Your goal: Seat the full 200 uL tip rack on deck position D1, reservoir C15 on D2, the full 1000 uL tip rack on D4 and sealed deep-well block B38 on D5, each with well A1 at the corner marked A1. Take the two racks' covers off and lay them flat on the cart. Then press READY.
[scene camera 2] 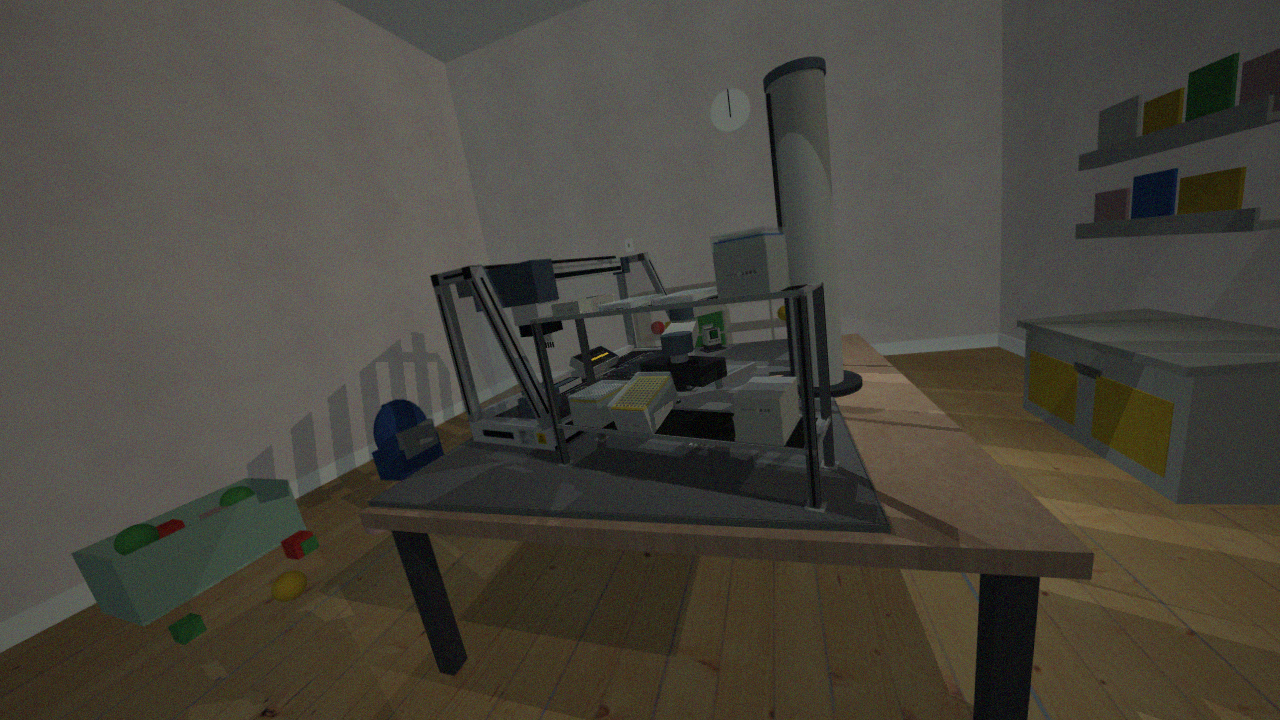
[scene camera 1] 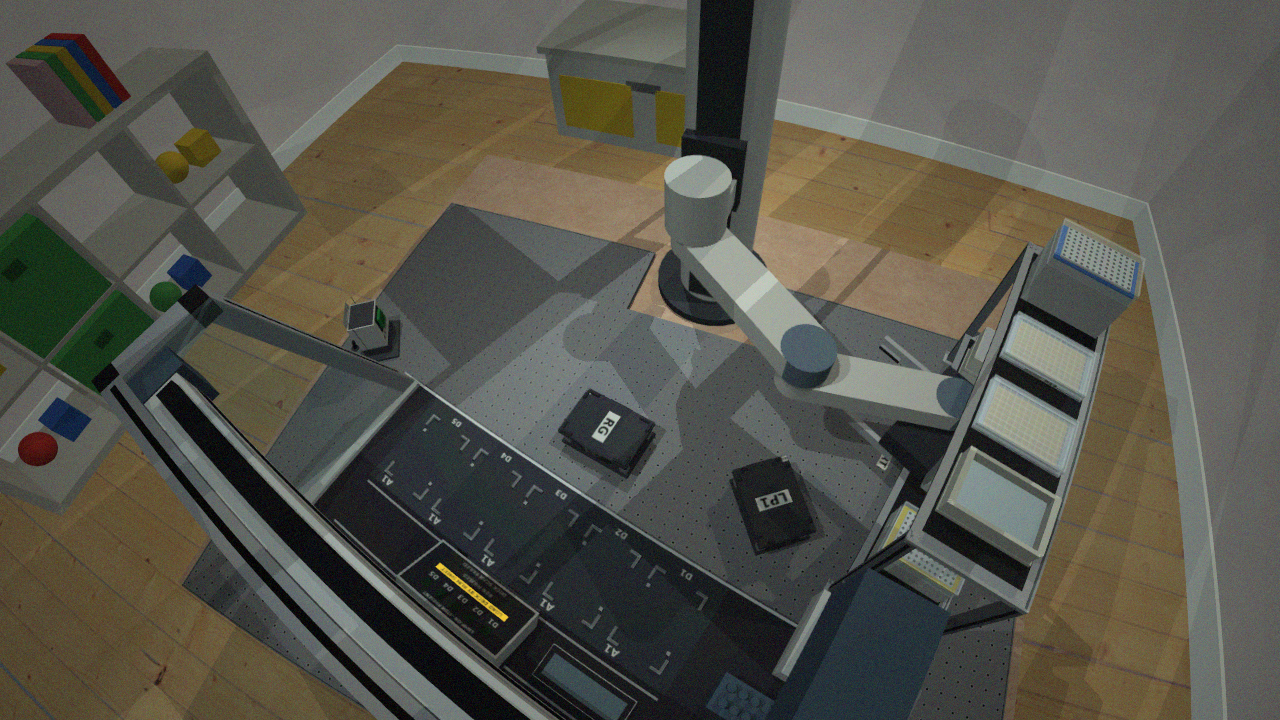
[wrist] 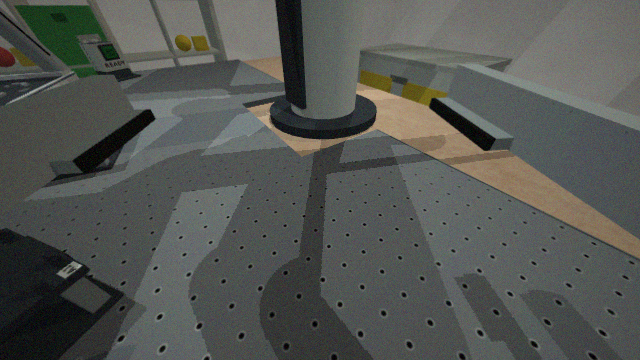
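My gripper is open, with nothing between its fingers; it hangs low beside the cart, and in scene camera 1 the arm and cart partly hide it. A blue-rimmed tip rack stands at the far end of the cart's top shelf. Beside it are two pale plates and a shallow reservoir. Yellow-rimmed racks and a tall white box stand lower down. Small labels are unreadable. Deck positions D1 to D5 hold no labware. The READY button unit stands at the mat's far side.
Black carriers marked RG and LP1 lie on the mat between the arm and the deck. Part of a black carrier shows at lower left in the wrist view. The arm's column base stands ahead. The deck frame is absent there.
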